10 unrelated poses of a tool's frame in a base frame.
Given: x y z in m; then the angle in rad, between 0 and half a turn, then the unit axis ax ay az.
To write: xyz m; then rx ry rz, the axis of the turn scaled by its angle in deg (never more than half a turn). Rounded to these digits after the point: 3 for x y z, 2 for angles.
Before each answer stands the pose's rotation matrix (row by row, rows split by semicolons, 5 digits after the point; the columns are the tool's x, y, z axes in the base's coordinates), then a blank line. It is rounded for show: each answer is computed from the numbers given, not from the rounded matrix.
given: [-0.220 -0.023 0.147 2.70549 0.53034 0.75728 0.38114]
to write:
-0.37021 0.60464 0.70523; 0.92664 0.18687 0.32622; 0.06547 0.77427 -0.62947

[-0.220 -0.023 0.147 82.21 117.39 59.08]
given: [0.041 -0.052 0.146 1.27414 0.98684 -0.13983 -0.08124]
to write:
0.98149 -0.01996 -0.19046; -0.17534 0.30616 -0.93569; 0.07699 0.95177 0.29699

[0.041 -0.052 0.146 72.04 -10.21 -5.93]
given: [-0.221 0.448 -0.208 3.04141 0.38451 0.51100 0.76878]
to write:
-0.70003 0.31510 0.64084; 0.46888 -0.47405 0.74527; 0.53862 0.82219 0.18411

[-0.221 0.448 -0.208 67.00 89.05 133.97]
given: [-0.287 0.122 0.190 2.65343 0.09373 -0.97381 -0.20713]
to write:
-0.86665 -0.07475 -0.49328; -0.26904 0.90266 0.33589; 0.42016 0.42381 -0.80240

[-0.287 0.122 0.190 14.25 -148.05 -31.49]
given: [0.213 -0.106 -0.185 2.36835 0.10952 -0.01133 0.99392]
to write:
-0.69507 -0.69634 0.17884; 0.69208 -0.71543 -0.09582; 0.19467 0.05718 0.97920

[0.213 -0.106 -0.185 14.86 -1.54 134.87]
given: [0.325 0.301 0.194 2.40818 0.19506 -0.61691 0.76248]
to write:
-0.67658 -0.72014 -0.15375; 0.30068 -0.07959 -0.95040; 0.67218 -0.68925 0.27038

[0.325 0.301 0.194 26.91 -85.12 105.21]
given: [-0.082 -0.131 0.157 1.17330 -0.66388 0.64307 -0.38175]
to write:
0.65723 0.09033 0.74826; -0.61364 0.64056 0.46166; -0.43760 -0.76257 0.47643

[-0.082 -0.131 0.157 -44.63 43.23 -25.66]
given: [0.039 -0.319 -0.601 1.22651 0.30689 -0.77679 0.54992]
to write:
0.39992 -0.67558 -0.61940; 0.35972 0.73727 -0.57187; 0.84301 0.00589 0.53787

[0.039 -0.319 -0.601 21.57 -54.59 38.65]
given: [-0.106 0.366 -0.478 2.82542 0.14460 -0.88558 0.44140]
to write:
-0.90965 -0.38701 -0.15087; -0.11252 0.57921 -0.80738; 0.39984 -0.71746 -0.57042

[-0.106 0.366 -0.478 23.41 -143.36 71.46]
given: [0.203 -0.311 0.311 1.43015 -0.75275 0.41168 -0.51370]
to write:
0.62738 0.24218 0.74010; -0.77508 0.28591 0.56348; -0.07513 -0.92715 0.36708

[0.203 -0.311 0.311 -61.68 33.73 -42.09]
